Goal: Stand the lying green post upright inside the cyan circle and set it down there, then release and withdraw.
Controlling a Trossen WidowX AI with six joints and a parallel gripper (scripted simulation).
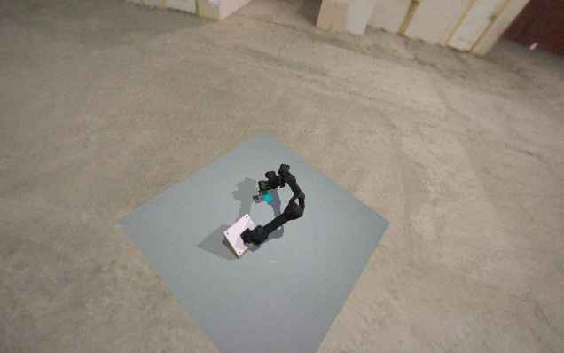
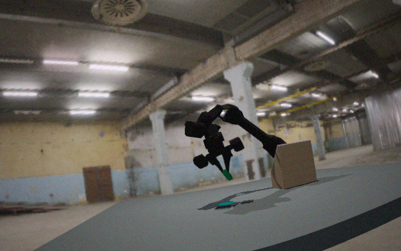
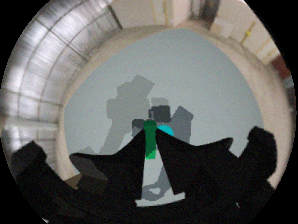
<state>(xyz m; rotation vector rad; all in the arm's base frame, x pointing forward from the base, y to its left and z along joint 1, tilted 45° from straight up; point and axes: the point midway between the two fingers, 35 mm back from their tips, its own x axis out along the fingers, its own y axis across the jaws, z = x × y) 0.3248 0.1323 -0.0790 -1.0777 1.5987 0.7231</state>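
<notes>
Now: the cyan circle 1 cm ahead of my gripper tip, 3 cm to the right of it and 11 cm below it. Also, from my gripper tip: green post 1 cm behind, 2 cm to the right, 1 cm below.
</notes>
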